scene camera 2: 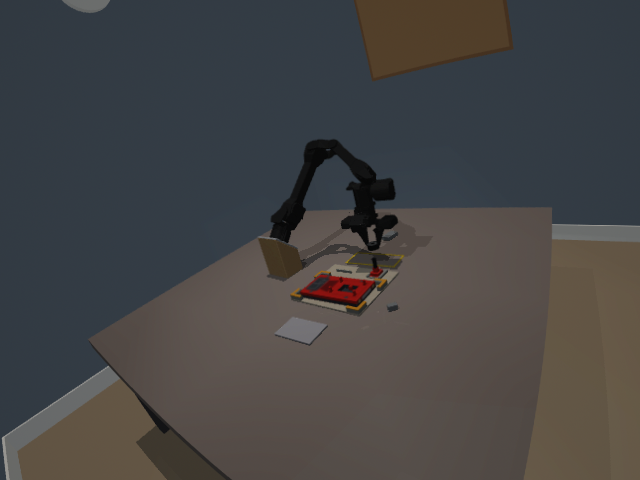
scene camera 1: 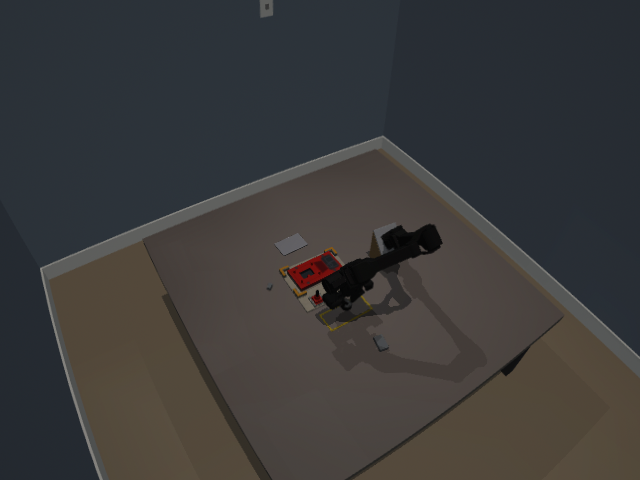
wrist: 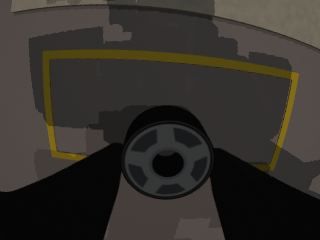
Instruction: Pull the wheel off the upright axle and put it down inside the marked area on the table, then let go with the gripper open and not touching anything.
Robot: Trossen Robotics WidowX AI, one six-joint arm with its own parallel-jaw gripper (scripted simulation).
My gripper (scene camera 2: 373, 245) holds a wheel (wrist: 159, 129). Further things: a red board (scene camera 2: 346, 291).
My gripper shows as well in the wrist view (wrist: 167, 155). The wrist view does not show the red board: it is out of frame.
